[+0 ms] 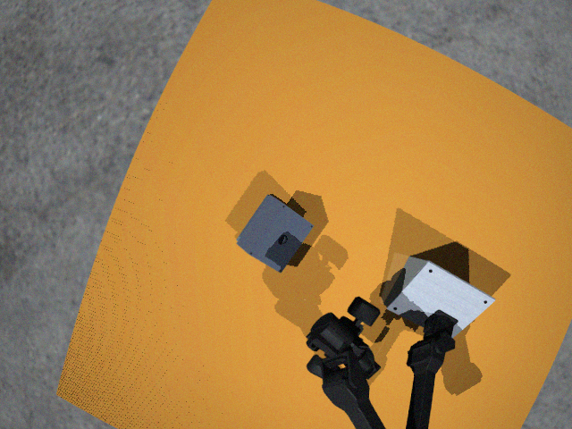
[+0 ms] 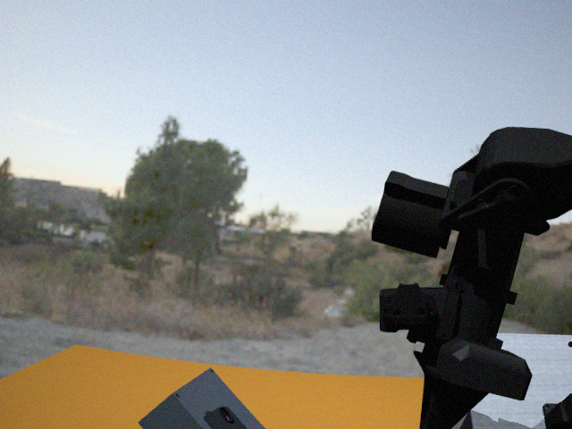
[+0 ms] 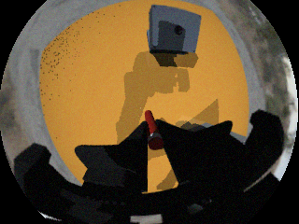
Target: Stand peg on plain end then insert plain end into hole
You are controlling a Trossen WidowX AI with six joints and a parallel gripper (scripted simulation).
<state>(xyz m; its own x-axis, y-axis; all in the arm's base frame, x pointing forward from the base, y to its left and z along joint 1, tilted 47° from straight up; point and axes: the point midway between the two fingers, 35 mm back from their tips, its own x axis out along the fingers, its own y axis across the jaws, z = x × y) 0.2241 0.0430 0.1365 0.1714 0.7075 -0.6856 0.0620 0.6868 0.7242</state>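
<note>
My gripper tip is 21 cm short of the grey sloped panel, 11 cm to the left of it and 5 cm above it. Round my gripper tip: red peg: 2 cm above.
</note>
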